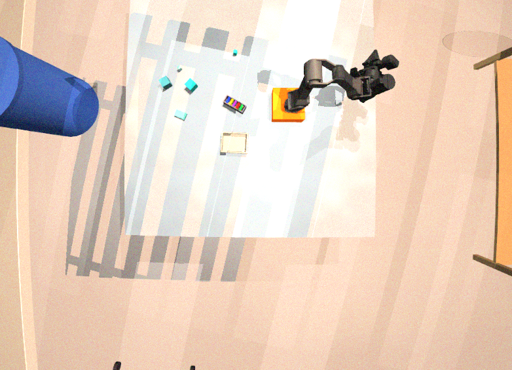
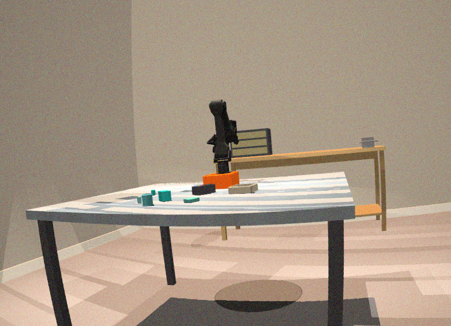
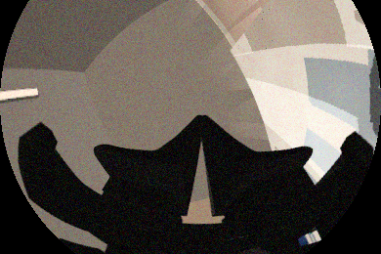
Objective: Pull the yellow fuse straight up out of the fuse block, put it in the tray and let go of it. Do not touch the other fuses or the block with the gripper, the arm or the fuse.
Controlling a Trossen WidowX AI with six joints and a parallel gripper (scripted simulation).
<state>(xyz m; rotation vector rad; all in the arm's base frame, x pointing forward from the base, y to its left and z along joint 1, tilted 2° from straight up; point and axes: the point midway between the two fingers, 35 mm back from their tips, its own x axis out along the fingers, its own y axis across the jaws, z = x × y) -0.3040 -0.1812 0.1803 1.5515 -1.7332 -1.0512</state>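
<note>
Now: gripper tip 600 mm short of the yellow fuse, 210 mm to the right of it and 230 mm above it. The rest, counted from my gripper tip: beige tray 570 mm ahead, 410 mm to the left, 250 mm below.
</note>
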